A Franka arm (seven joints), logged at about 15 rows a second.
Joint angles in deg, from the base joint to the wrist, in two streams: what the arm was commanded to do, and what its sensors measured. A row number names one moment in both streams.
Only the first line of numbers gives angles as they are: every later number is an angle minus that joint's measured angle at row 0.
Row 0, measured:
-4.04, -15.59, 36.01, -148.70, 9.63, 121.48, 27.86
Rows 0 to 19, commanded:
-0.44, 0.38, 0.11, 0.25, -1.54, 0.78, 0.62
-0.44, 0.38, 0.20, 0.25, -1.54, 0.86, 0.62
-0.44, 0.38, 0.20, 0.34, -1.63, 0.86, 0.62
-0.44, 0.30, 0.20, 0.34, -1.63, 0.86, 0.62
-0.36, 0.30, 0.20, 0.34, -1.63, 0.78, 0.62
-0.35, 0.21, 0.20, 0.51, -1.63, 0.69, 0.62
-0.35, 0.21, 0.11, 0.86, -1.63, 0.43, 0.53
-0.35, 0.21, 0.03, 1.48, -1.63, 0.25, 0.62
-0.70, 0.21, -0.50, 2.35, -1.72, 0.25, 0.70
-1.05, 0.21, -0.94, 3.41, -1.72, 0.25, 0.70
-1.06, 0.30, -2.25, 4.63, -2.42, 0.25, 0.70
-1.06, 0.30, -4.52, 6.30, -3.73, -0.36, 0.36
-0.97, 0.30, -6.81, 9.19, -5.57, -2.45, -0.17
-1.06, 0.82, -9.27, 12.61, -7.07, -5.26, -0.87
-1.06, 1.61, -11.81, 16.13, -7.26, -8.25, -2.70
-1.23, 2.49, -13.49, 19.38, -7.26, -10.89, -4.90
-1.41, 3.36, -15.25, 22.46, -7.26, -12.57, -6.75
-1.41, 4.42, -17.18, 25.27, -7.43, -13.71, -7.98
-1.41, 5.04, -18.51, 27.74, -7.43, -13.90, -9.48
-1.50, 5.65, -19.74, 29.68, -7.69, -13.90, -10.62
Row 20, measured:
-1.43, 1.45, -16.72, 21.71, -6.54, -11.53, -7.15
